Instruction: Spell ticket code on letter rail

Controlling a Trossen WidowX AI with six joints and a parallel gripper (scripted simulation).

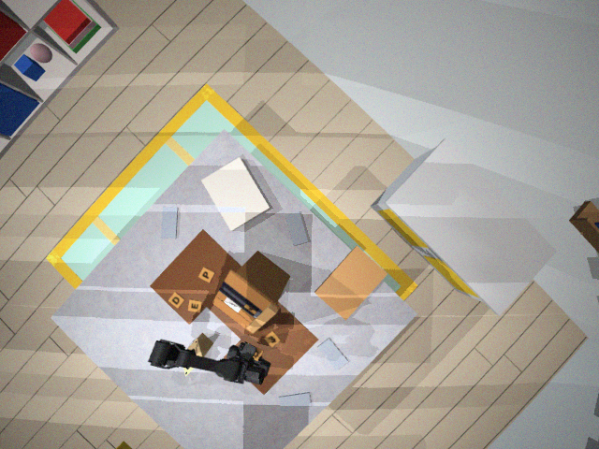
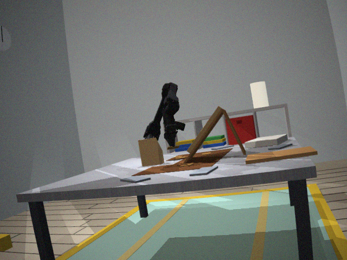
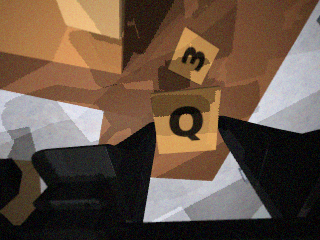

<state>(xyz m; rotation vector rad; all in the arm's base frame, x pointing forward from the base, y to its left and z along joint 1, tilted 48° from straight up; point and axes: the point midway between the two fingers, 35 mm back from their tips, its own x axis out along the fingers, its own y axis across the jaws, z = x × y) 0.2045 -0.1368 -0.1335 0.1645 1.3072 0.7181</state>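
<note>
The white ticket is 10 cm ahead of my gripper tip and 23 cm to the left of it. The rest, counted from my gripper tip: letter tile (right at my gripper tip); then orange plank (52 cm ahead, 12 cm to the right, 9 cm below); then brown mat (20 cm to the left, 10 cm below).
</note>
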